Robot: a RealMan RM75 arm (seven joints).
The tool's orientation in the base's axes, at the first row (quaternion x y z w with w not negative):
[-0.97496 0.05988 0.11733 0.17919]
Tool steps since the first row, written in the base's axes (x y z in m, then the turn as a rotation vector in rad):
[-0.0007 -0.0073 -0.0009 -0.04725 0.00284 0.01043]
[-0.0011 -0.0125 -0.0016 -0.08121 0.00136 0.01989]
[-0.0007 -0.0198 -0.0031 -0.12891 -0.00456 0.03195]
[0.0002 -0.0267 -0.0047 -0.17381 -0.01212 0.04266]
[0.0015 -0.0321 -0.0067 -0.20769 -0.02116 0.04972]
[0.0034 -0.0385 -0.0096 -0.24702 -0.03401 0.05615]
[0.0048 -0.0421 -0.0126 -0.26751 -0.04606 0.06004]
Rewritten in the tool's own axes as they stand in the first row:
[0.0001 0.0072 -0.0017 -0.04843 0.00137 0.00136]
[0.0003 0.0123 -0.0029 -0.08347 0.00496 -0.00073]
[0.0016 0.0195 -0.0042 -0.13209 0.01399 -0.00395]
[0.0034 0.0263 -0.0055 -0.17755 0.02455 -0.00712]
[0.0055 0.0318 -0.0059 -0.21134 0.03596 -0.00979]
[0.0086 0.0384 -0.0060 -0.24996 0.05198 -0.01215]
[0.0109 0.0426 -0.0049 -0.26981 0.06512 -0.01581]

